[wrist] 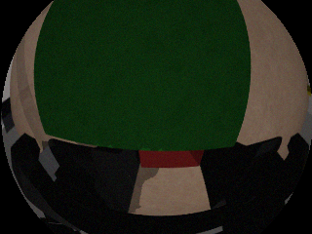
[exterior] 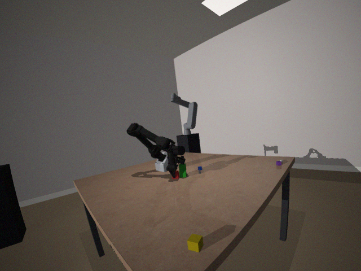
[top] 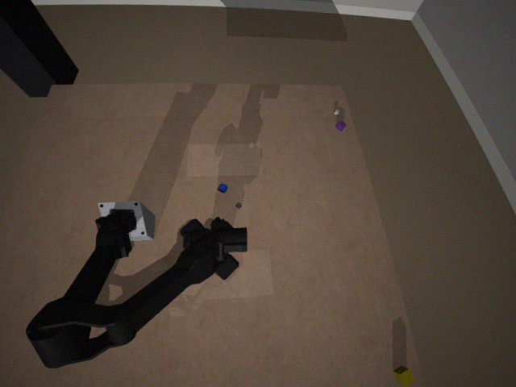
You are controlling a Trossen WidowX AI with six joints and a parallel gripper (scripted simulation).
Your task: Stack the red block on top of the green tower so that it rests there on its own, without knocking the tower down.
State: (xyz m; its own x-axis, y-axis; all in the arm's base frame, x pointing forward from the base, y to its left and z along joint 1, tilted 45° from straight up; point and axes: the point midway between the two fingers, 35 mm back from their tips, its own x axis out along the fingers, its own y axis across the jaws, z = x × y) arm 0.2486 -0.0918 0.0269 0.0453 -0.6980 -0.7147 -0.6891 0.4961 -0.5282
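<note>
Right now my gripper tip is 9 cm short of the dark block and 16 cm to the right of it. The rest, counted from my gripper tip: blue block (3 cm ahead, 22 cm to the left); then red block (1 cm ahead, 1 cm above); then yellow block (55 cm ahead, 37 cm to the right, 1 cm above).
</note>
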